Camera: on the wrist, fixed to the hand. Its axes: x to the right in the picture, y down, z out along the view.
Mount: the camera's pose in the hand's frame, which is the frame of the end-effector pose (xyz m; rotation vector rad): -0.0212 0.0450 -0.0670 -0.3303 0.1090 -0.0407
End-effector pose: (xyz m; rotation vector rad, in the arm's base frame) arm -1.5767 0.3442 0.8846 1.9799 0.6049 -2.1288
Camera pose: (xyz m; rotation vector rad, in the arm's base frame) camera -1.4956 0.3275 0.8952 1.9186 0.9536 -1.8079
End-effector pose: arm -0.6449 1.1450 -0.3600 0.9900 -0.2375 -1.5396
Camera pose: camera -0.5683 1.1781 -0.3623 0.8159 0.1125 -1.4972
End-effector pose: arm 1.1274 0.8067 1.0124 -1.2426 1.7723 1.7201
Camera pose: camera 1.1239 0.7448 1.0683 -1.5205 1.5486 2.0144
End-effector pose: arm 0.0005 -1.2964 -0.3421 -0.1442 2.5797 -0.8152
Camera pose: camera -0.0078 -1.2196 -0.3106 -0.2572 2.8060 -0.4138
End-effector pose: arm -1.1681 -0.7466 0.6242 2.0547 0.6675 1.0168
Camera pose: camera -1.2295 -0.7627 0.6784 1.7036 0.5520 1.1392
